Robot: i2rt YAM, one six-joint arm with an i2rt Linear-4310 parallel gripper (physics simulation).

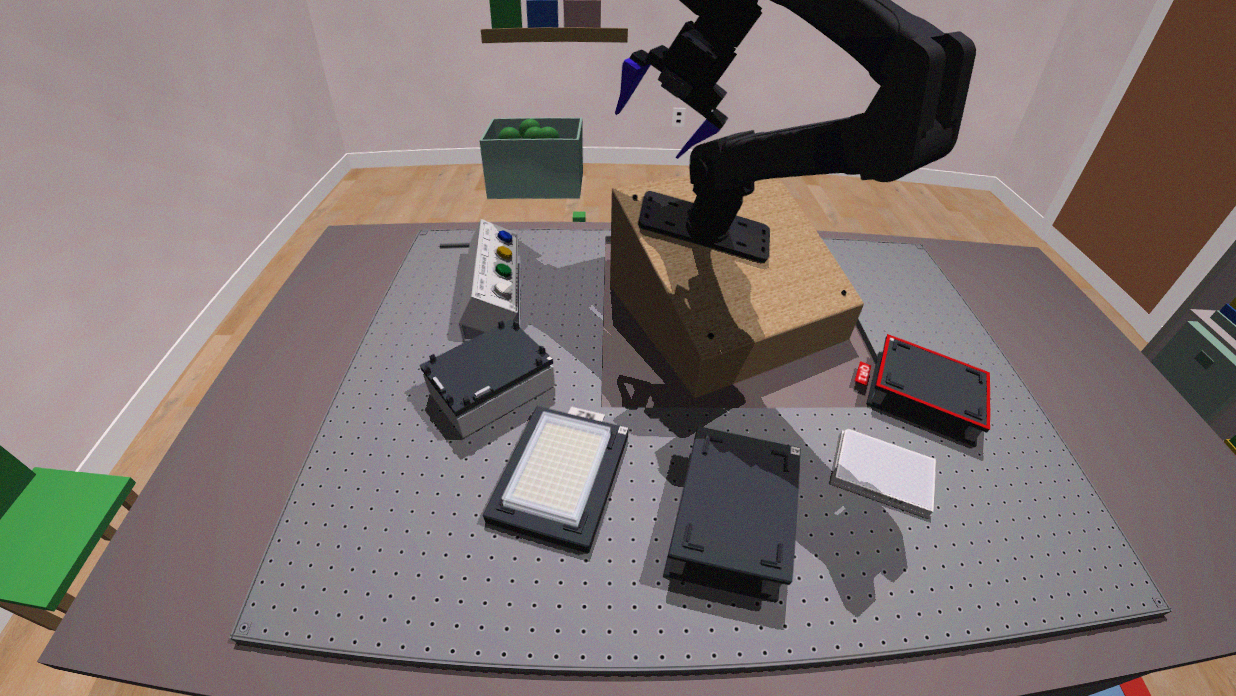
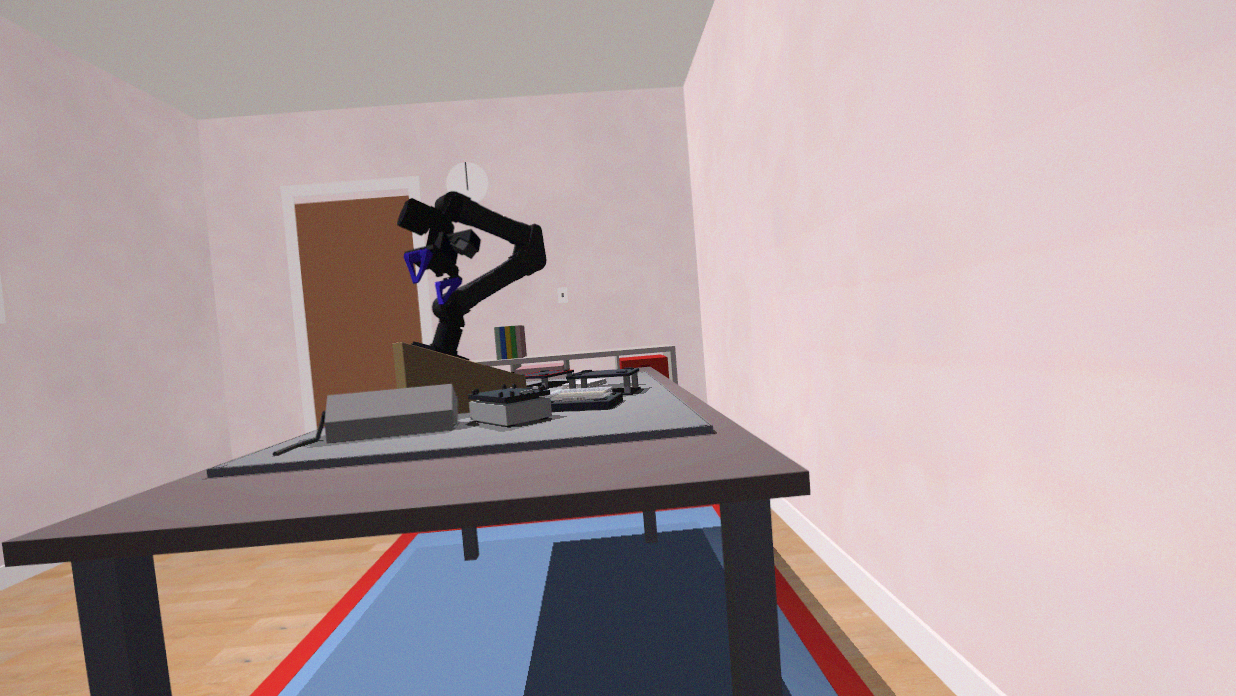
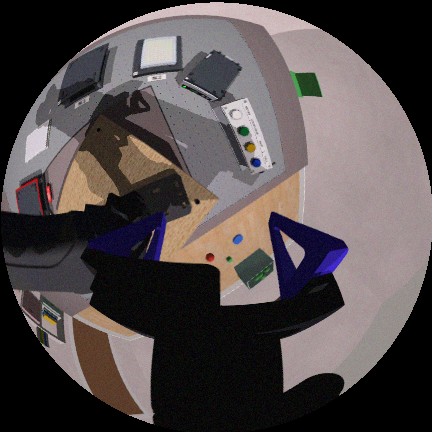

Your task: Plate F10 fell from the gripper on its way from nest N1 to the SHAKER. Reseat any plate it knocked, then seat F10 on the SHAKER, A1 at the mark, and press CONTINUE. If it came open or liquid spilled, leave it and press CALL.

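Places are measured from the arm's base along level axes (x right, y ahead, z up), in metres.
Pixels of known places: gripper, fingertip midpoint: (image 1: 647, 135) (image 2: 429, 294) (image 3: 216, 216); arm's base, origin of the base link: (image 1: 705, 228) (image 2: 442, 354) (image 3: 132, 212).
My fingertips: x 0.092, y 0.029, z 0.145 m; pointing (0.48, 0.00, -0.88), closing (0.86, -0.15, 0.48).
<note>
Ahead of a thing's pixels: the offset from my fingertips to its top centre. "spot": to the spot under its first point.
A white plate @[dx -0.358, dy +0.273, dz -0.263 m] (image 1: 885, 471) (image 3: 38, 141) lies flat on the pegboard between the empty dark nest @[dx -0.165, dy +0.368, dz -0.219 m] (image 1: 739, 505) (image 3: 85, 74) and the red-rimmed nest @[dx -0.448, dy +0.126, dz -0.233 m] (image 1: 934, 382) (image 3: 30, 198); its label and A1 corner cannot be made out. A plate with a pale well grid @[dx +0.036, dy +0.347, dz -0.243 m] (image 1: 560, 467) (image 3: 159, 51) sits in another dark nest @[dx +0.036, dy +0.347, dz -0.256 m] (image 1: 581, 537), and looks level. The SHAKER @[spot: dx +0.160, dy +0.236, dz -0.223 m] (image 1: 486, 363) (image 3: 214, 75), grey with a dark top and corner posts, bears no plate. The button panel @[dx +0.233, dy +0.034, dz -0.194 m] (image 1: 484, 296) (image 3: 242, 107) stands behind it. My gripper (image 1: 648, 134) (image 2: 429, 292) (image 3: 216, 216) is open and empty, high above the wooden base.
The wooden base block (image 1: 795, 259) (image 2: 432, 371) (image 3: 150, 155) carries the arm at the back centre. A red QR1 tag @[spot: dx -0.356, dy +0.098, dz -0.276 m] (image 1: 863, 374) (image 3: 49, 193) is beside the red-rimmed nest. A bin of green balls (image 1: 531, 168) (image 3: 255, 267) stands on the floor behind the table.
</note>
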